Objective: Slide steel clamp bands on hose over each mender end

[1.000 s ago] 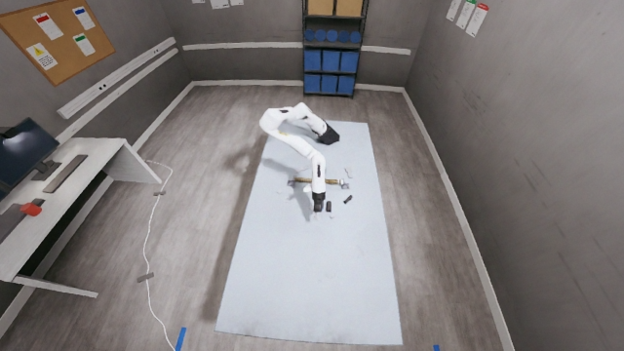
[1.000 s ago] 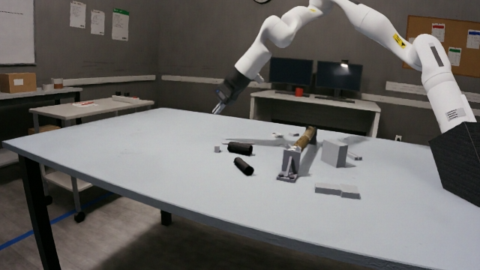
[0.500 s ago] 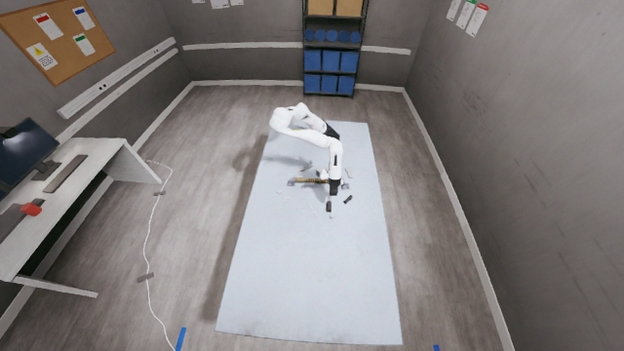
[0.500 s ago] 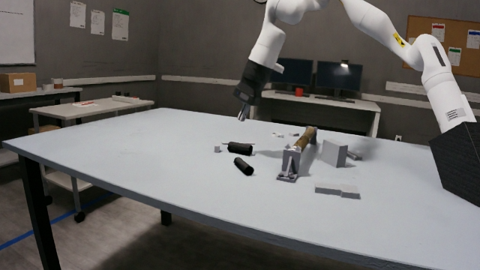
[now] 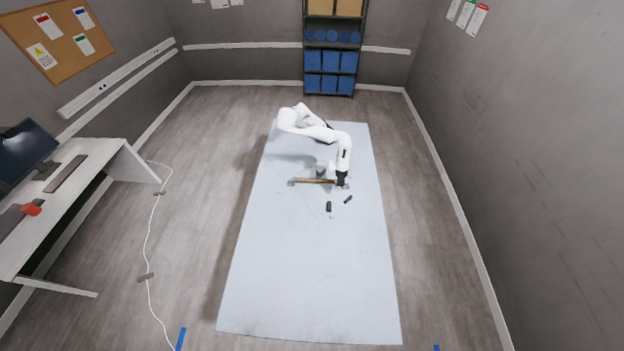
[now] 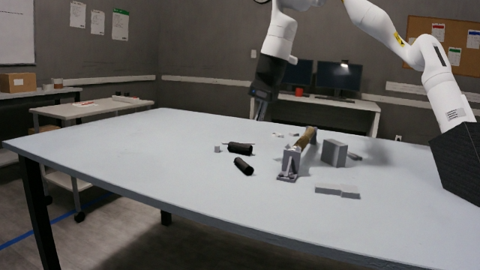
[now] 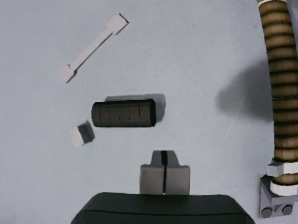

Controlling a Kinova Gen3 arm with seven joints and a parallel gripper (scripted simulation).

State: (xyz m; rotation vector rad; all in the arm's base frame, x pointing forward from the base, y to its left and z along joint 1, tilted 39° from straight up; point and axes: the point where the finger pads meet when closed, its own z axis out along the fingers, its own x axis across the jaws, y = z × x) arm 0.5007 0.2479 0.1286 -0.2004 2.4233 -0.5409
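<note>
My hand is 200 mm past the grey block, 110 mm to the left of it and 100 mm above it.
</note>
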